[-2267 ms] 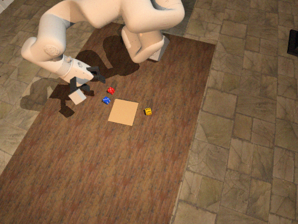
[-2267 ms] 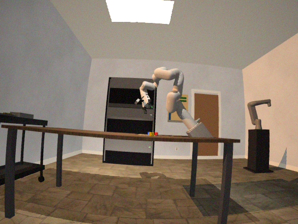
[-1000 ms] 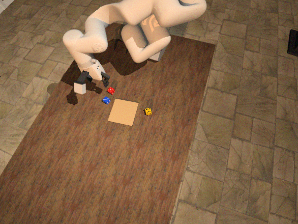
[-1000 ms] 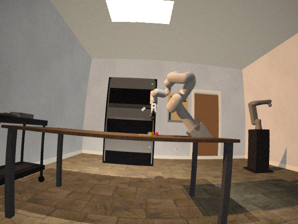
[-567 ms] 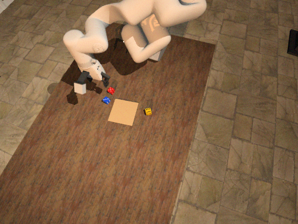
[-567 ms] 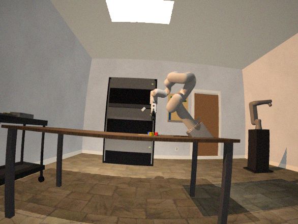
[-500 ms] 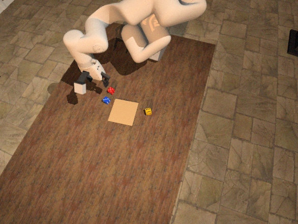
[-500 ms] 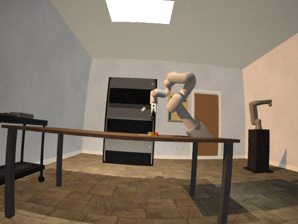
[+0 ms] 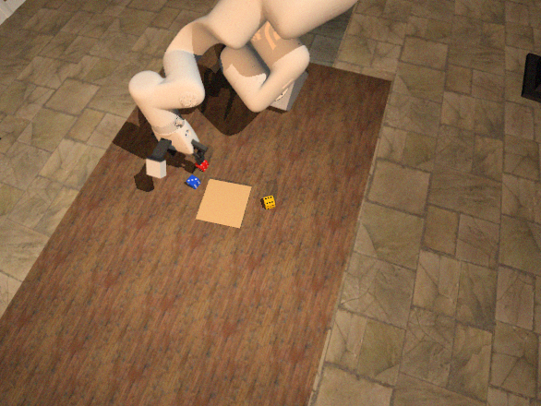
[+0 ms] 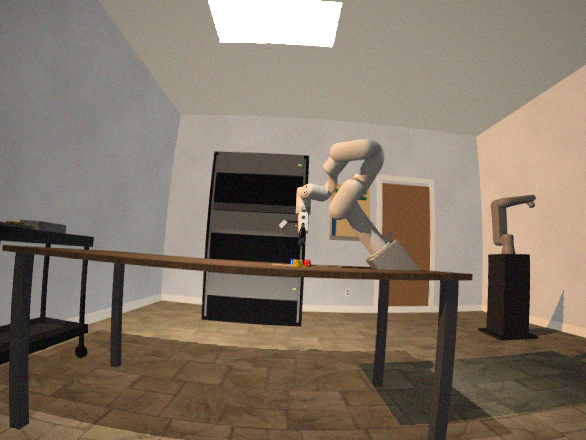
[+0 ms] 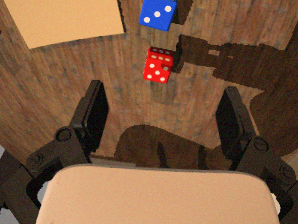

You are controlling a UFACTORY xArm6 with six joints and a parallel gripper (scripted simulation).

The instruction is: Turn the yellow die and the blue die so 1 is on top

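Now: the blue die 10 cm below my hand, 3 cm ahead of it and 1 cm to the left of it. From my hand the other things lie so: yellow die: 26 cm to the left, 10 cm below; red die: 10 cm below, 3 cm behind; tan mat: 13 cm to the left, 11 cm below, 5 cm ahead.
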